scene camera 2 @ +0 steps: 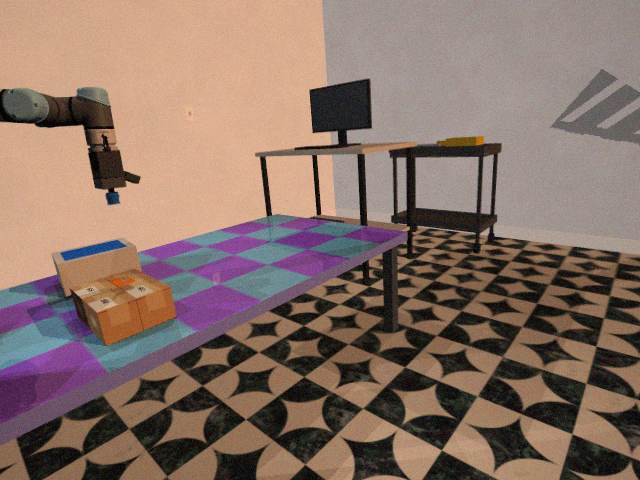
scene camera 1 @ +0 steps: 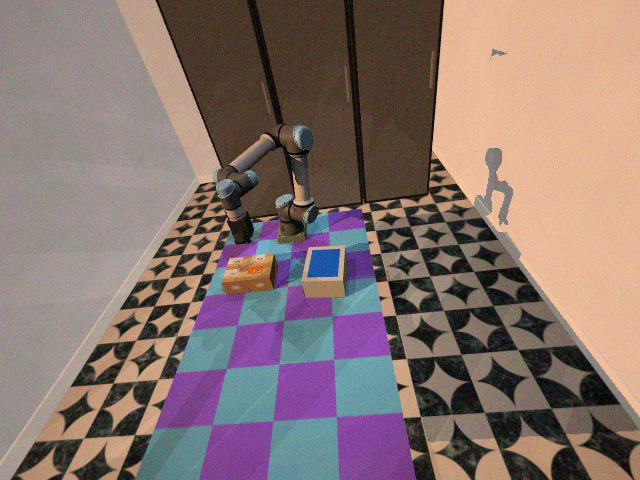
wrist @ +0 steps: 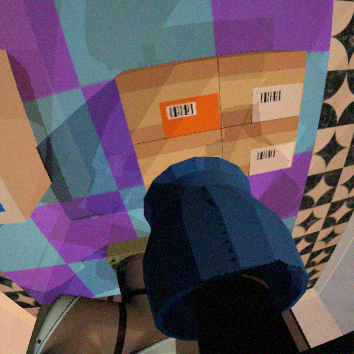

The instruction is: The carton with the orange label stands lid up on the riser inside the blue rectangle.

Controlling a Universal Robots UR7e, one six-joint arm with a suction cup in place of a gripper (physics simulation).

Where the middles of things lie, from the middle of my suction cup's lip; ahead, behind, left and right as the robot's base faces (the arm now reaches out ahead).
I see my suction cup 1 cm past the riser (scene camera 2: 76,266), 34 cm to the right of it and 27 cm above it.
